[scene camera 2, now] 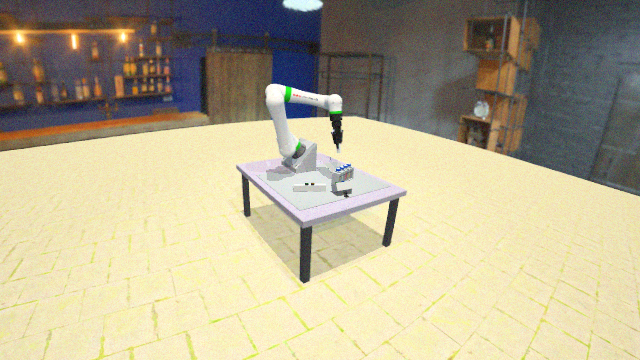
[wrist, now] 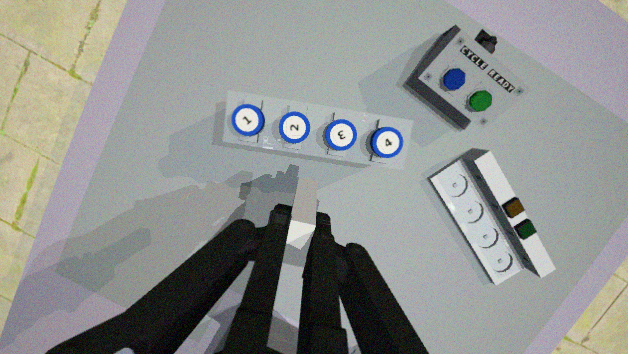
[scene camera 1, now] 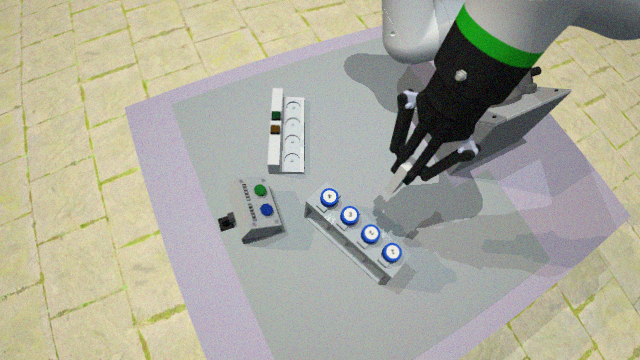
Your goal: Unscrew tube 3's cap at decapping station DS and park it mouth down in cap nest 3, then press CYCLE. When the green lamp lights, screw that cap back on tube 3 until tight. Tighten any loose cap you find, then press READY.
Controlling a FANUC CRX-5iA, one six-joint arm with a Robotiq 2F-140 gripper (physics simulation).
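Frame: origin at the arm's base, x right, y back, z down, level; metres.
Where they show: gripper, between the fingertips: (scene camera 2: 338,153) (wrist: 303,196) (scene camera 1: 392,187); arm's base, origin of its link: (scene camera 2: 298,151).
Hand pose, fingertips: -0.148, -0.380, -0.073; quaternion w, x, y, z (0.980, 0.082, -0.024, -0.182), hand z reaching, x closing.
Each offset is from my fingertips to the top centre of the thing, as dx, dy, dz. "pt": to the spot under its first point.
My gripper (scene camera 1: 396,181) (scene camera 2: 338,149) (wrist: 303,196) is shut with nothing between its fingers, in the air to one side of the tube rack (scene camera 1: 398,270) (wrist: 407,131). The rack bears several upright tubes with blue-rimmed white caps numbered 1 to 4. Cap 3 {+0.005, -0.060, +0.087} (scene camera 1: 350,215) (wrist: 341,134) sits on its tube between cap 2 {-0.042, -0.038, +0.087} (scene camera 1: 370,233) (wrist: 294,127) and cap 4 {+0.052, -0.083, +0.087} (scene camera 1: 329,197) (wrist: 386,142). Cap 1 {-0.089, -0.015, +0.087} (scene camera 1: 392,252) (wrist: 247,120) is at the end. Thread tightness cannot be told. The cap nest strip (scene camera 1: 294,169) (wrist: 502,276) has empty round recesses. The green lamp {+0.312, -0.107, +0.155} (scene camera 1: 276,115) (wrist: 525,228) looks dark.
The sloped button box has a blue CYCLE button {+0.086, -0.201, +0.134} (scene camera 1: 266,209) (wrist: 454,79) and a green READY button {+0.131, -0.201, +0.134} (scene camera 1: 260,190) (wrist: 480,100). A dim amber lamp {+0.275, -0.121, +0.155} (scene camera 1: 275,129) (wrist: 513,207) sits beside the green one. A small black part {pt +0.108, -0.288, +0.199} (scene camera 1: 226,222) (wrist: 486,41) is behind the box.
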